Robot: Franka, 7 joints.
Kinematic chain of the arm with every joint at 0, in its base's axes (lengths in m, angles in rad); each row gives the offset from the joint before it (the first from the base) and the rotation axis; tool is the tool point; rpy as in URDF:
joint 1: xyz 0 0 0.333 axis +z
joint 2: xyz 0 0 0 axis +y
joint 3: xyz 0 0 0.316 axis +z
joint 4: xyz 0.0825 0 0 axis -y
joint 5: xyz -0.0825 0 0.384 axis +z
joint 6: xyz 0 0 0 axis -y
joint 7: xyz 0.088 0 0 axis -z
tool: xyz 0 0 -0.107 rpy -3.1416 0 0
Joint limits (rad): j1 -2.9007..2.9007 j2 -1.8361..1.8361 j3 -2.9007..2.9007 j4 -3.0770..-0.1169 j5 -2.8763..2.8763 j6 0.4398..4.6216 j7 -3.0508..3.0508
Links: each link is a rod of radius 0.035 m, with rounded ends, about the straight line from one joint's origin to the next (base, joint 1, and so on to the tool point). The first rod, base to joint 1, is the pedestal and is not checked.
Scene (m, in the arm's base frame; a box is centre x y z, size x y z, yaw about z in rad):
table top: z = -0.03
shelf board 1: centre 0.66 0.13 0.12 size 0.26 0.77 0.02 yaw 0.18
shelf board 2: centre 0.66 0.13 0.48 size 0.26 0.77 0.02 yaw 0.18
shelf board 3: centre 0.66 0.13 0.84 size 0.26 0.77 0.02 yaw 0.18
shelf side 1: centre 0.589 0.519 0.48 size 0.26 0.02 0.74 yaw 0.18
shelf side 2: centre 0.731 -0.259 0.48 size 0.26 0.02 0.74 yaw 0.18
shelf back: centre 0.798 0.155 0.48 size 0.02 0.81 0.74 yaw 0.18
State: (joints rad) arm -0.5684 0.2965 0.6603 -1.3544 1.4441 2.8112 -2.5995
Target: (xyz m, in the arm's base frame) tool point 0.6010 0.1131 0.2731
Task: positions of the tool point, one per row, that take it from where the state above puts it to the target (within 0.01 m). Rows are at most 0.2 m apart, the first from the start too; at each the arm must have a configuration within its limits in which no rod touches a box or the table.
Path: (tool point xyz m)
1: 0.6154 0.0921 0.6653
2: 0.5154 0.1921 0.6402
3: 0.4006 0.2369 0.6076
4: 0.2891 0.2378 0.5641
5: 0.3535 0.2173 0.4981
6: 0.4037 0.1788 0.4239
7: 0.4320 0.1305 0.3465
8: 0.4359 0.0830 0.2731
9: 0.5200 0.1101 0.2772
10: 0.6010 0.1131 0.2731

